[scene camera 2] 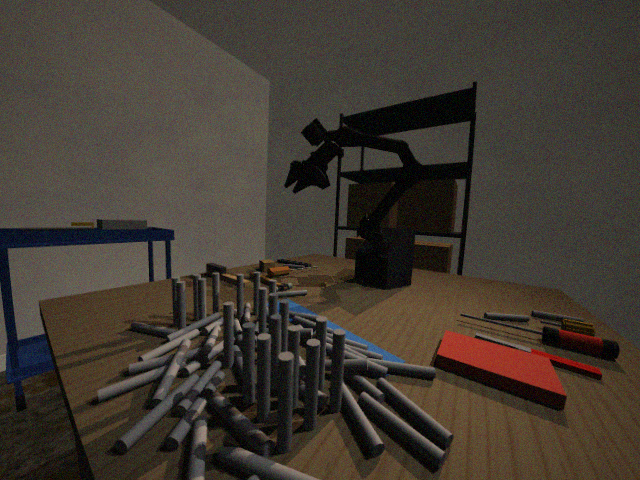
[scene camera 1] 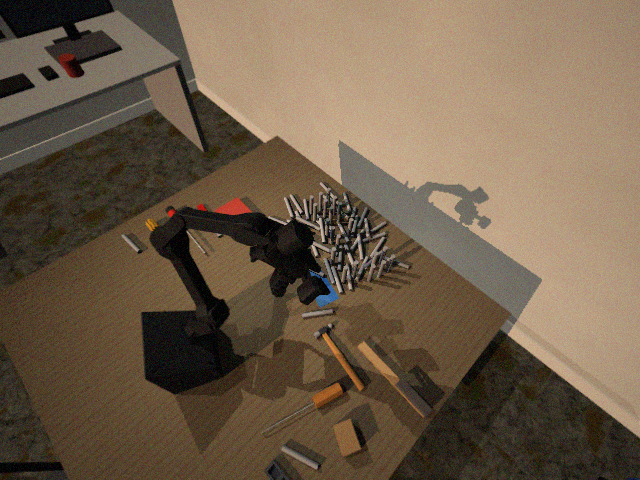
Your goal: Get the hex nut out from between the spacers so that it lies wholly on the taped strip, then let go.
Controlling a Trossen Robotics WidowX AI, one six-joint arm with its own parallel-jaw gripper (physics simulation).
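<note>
The hex nut cannot be made out in either view. Grey spacers form a crowded cluster; several stand upright, and many lie fallen and crossed around them. The blue taped strip runs along the robot side of the cluster; the arm hides much of it in scene camera 1, and fallen spacers lie across part of it in scene camera 2. My gripper is open and empty, high above the table, tilted downward, on the robot side of the cluster. One loose spacer lies near the strip's end.
A hammer, an orange-handled screwdriver, a long wooden-handled tool and a wooden block lie on one side. A red box and a red-black screwdriver lie on the other. A wall stands behind the cluster.
</note>
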